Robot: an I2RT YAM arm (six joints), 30 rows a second.
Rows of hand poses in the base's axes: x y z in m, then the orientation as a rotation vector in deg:
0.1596, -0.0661, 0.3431, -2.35, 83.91, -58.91
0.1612, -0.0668, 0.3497, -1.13, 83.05, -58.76
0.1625, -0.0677, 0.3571, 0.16, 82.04, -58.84
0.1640, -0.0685, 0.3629, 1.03, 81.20, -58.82
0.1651, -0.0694, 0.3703, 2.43, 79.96, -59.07
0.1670, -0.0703, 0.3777, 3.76, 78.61, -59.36
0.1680, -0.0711, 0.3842, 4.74, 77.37, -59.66
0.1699, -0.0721, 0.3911, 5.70, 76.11, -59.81
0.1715, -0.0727, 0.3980, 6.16, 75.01, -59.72
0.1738, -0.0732, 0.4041, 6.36, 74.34, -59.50
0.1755, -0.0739, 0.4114, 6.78, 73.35, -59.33
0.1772, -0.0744, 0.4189, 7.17, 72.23, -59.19
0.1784, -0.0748, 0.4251, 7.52, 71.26, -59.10
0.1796, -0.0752, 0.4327, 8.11, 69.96, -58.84
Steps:
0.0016, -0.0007, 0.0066, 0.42, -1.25, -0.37
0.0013, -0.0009, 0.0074, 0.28, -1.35, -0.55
0.0015, -0.0008, 0.0058, 0.16, -1.06, -0.29
0.0011, -0.0009, 0.0074, 0.16, -1.54, -0.70
0.0019, -0.0009, 0.0074, 0.05, -1.60, -0.68
0.0010, -0.0008, 0.0065, -0.11, -1.36, -0.53
0.0019, -0.0010, 0.0069, -0.05, -1.40, -0.42
0.0016, -0.0006, 0.0069, -0.15, -1.13, 0.00
0.0023, -0.0005, 0.0061, -0.06, -0.69, 0.16
0.0017, -0.0007, 0.0073, -0.09, -1.04, 0.05
0.0017, -0.0005, 0.0075, -0.18, -1.13, 0.06
0.0012, -0.0004, 0.0062, -0.16, -0.97, 0.02
0.0012, -0.0004, 0.0076, -0.08, -1.39, 0.07

